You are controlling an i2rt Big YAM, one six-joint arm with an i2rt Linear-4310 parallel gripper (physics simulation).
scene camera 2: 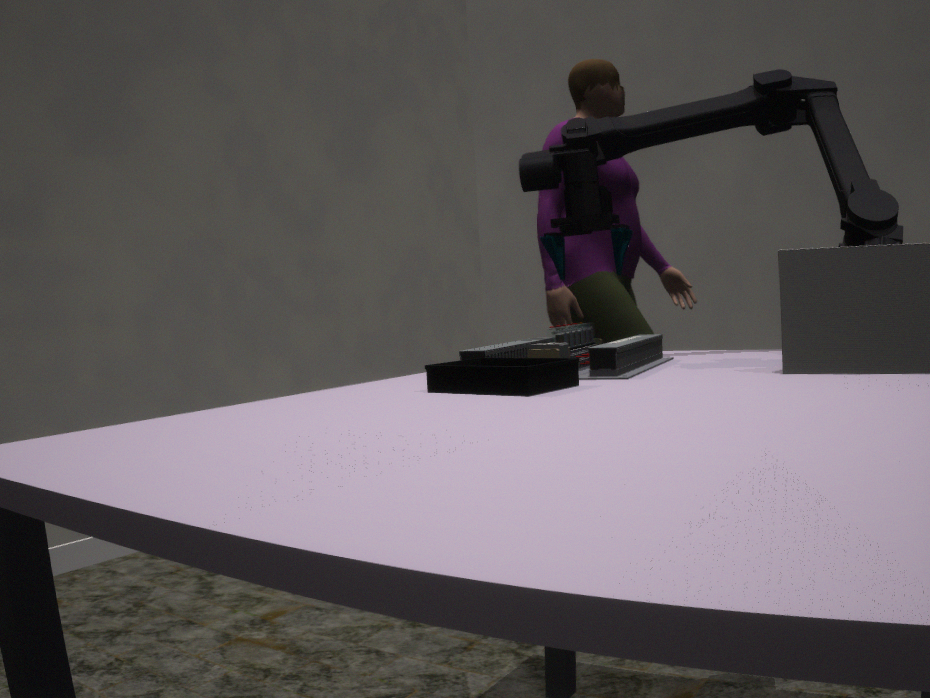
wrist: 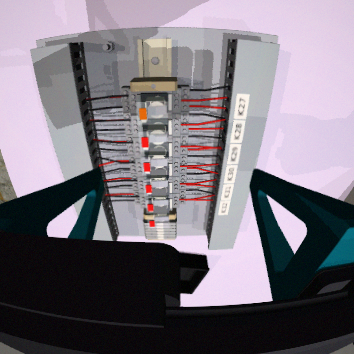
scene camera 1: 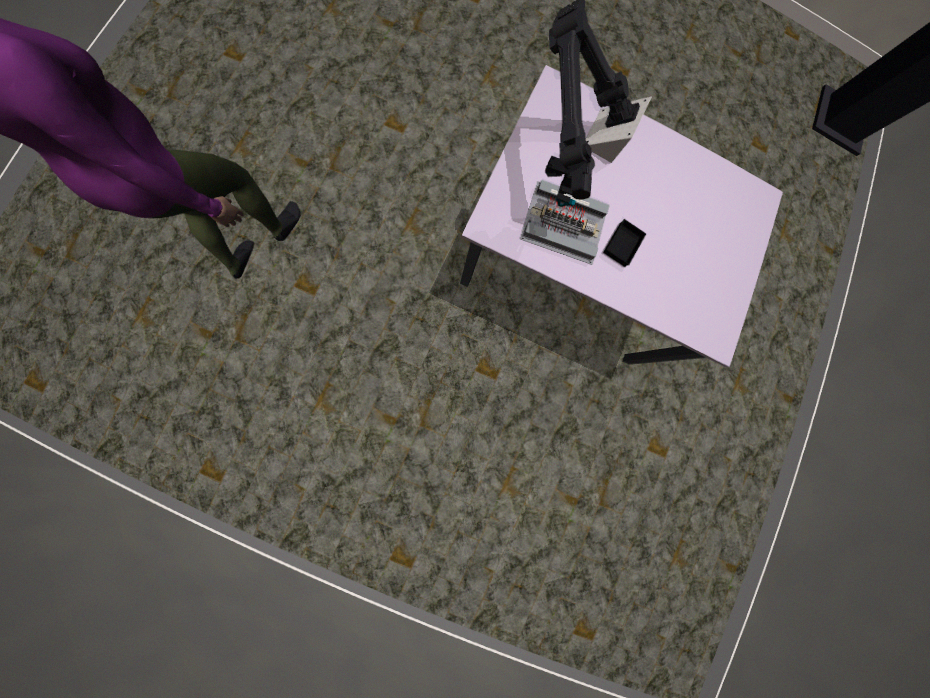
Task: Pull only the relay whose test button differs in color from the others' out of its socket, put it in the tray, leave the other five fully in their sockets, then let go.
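Frame: origin at the arm's base, x right, y down, z ahead, level; metres.
Where they show: gripper, fingertip midpoint: (scene camera 2: 590, 277) (wrist: 176, 176) (scene camera 1: 562, 194); arm's base, origin of the base link: (scene camera 2: 880, 294) (scene camera 1: 622, 116).
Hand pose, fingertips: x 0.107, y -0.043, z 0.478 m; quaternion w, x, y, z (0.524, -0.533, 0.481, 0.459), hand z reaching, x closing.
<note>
Each offset is from my fingertips to the top centre of the thing. "spot": to the spot under its first point. Level surfaces: height alone.
The relay with the orange test button @[dz +0.021, dx +0.014, dy +0.073 m] (wrist: 143, 114) sits in the end socket by label K27, in the wrist view. The other five relays have red buttons; the nearest of them in the row has a red button @[dz +0.026, dx -0.015, dy +0.073 m] (wrist: 145, 142) by K28. All six stand in one row on the panel @[dz +0.012, dx -0.071, dy +0.132 m] (scene camera 1: 555, 244) (scene camera 2: 625, 356) (wrist: 112, 67). My gripper (scene camera 2: 591, 275) (wrist: 176, 176) is open and empty, pointing down above the panel. The black tray @[dz -0.014, dx -0.332, dy +0.108 m] (scene camera 1: 625, 241) (scene camera 2: 480, 377) (wrist: 194, 260) is beside the panel and appears empty in scene camera 1; my gripper body partly hides it in the wrist view.
Grey wire ducts @[spot: dz -0.067, dx +0.060, dy +0.100 m] (wrist: 250, 70) flank the relay row, with red and black wires running to the sockets. A pale box-like stand (scene camera 1: 617, 135) (scene camera 2: 852, 308) is by the arm's base on the table @[dy +0.143 m] (scene camera 1: 698, 225) (scene camera 2: 450, 480). A person (scene camera 1: 112, 150) (scene camera 2: 593, 172) stands beyond the table.
</note>
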